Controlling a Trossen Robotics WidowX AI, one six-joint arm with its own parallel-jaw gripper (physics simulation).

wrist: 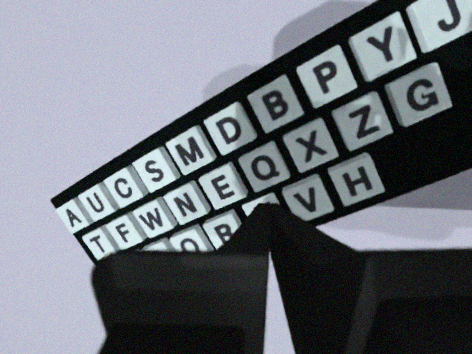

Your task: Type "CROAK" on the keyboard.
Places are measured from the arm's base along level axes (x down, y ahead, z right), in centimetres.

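Pixels of known places: gripper, fingertip midpoint: (267,213).
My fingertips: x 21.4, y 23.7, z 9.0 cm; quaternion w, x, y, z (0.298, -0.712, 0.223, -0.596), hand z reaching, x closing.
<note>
For each thing: its top centre in the pictures, then the offset to it from my fingertips. Level surfaces: height alone.
- black keyboard, top centre: (231,183) dx -0.4, dy +2.1, dz -0.1 cm
- C key, top centre: (122,188) dx -0.4, dy +5.4, dz -4.5 cm
- R key, top centre: (224,234) dx -0.4, dy +0.5, dz -2.1 cm
- O key, top centre: (189,247) dx -0.4, dy +1.0, dz -4.1 cm
- V key, top centre: (307,201) dx -0.4, dy -0.5, dz +1.8 cm
- H key, top centre: (356,181) dx -0.4, dy -1.0, dz +3.8 cm
- E key, top centre: (221,187) dx -0.4, dy +2.2, dz -0.6 cm
- Q key, top centre: (263,168) dx -0.4, dy +1.7, dz +1.4 cm
- pale table surface, surface height: dx +1.2 cm
The black keyboard (425,145) lies slanted across the wrist view, from lower left to upper right, with pale lettered keys in three rows. The C key (123,188) and the A key (73,216) are in the top row at the left. The R key (224,231) and the O key (189,245) are in the bottom row, both partly covered by the fingers. My gripper (267,213) is shut and empty. Its tips overlap the key between R and V, whose letter is hidden. Whether the tips touch that key I cannot tell.
The V key (308,200) and H key (357,179) lie just right of the fingertips. The E key (224,186) and Q key (264,167) are above them. A pale table surface (100,75) surrounds the keyboard, with grey shadows beyond its upper edge and at the right.
</note>
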